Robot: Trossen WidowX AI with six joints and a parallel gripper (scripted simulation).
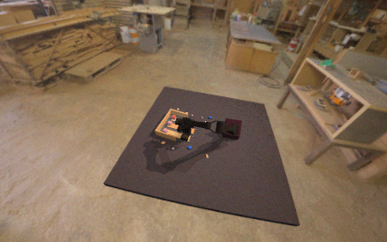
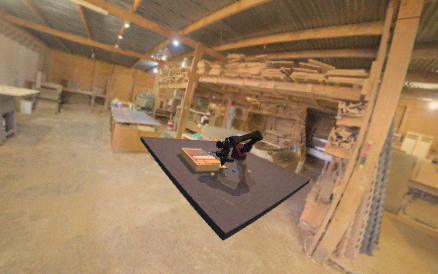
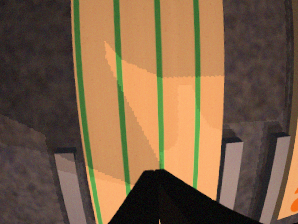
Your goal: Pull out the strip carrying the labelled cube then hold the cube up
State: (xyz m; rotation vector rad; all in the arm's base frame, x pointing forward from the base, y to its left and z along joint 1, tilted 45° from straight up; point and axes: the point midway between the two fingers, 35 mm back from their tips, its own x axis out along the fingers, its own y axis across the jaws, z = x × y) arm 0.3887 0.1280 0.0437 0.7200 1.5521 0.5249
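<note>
Now: the strip 90 mm ahead of my gripper tip and 10 mm to the right of it.
</note>
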